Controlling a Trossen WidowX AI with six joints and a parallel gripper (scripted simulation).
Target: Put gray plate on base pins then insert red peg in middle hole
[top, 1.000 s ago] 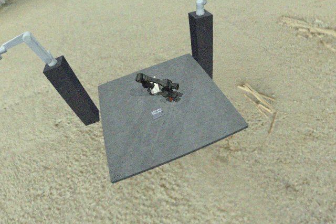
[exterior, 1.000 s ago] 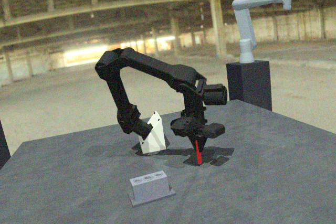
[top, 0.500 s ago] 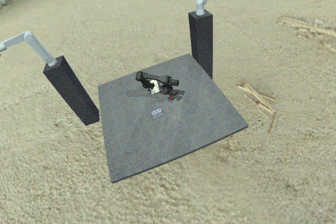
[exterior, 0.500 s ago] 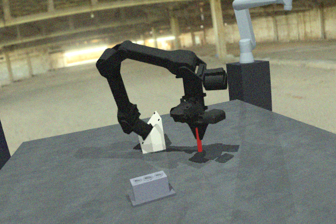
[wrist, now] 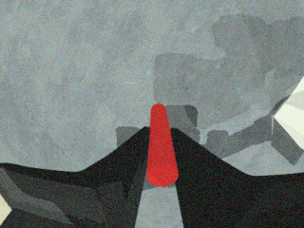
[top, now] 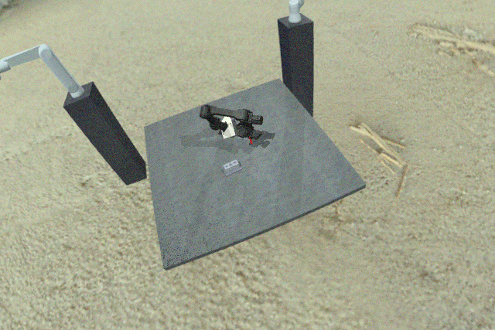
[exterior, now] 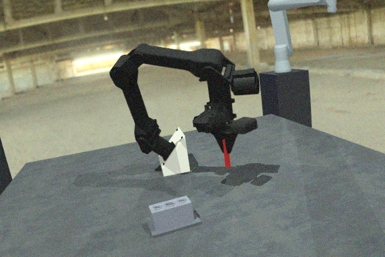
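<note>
Right now the gray plate is 190 mm to the right of my gripper tip, 110 mm ahead of it and 70 mm below it. The rest, counted from my gripper tip: red peg right at my gripper tip; then base 180 mm to the right, 110 mm ahead, 100 mm below.
</note>
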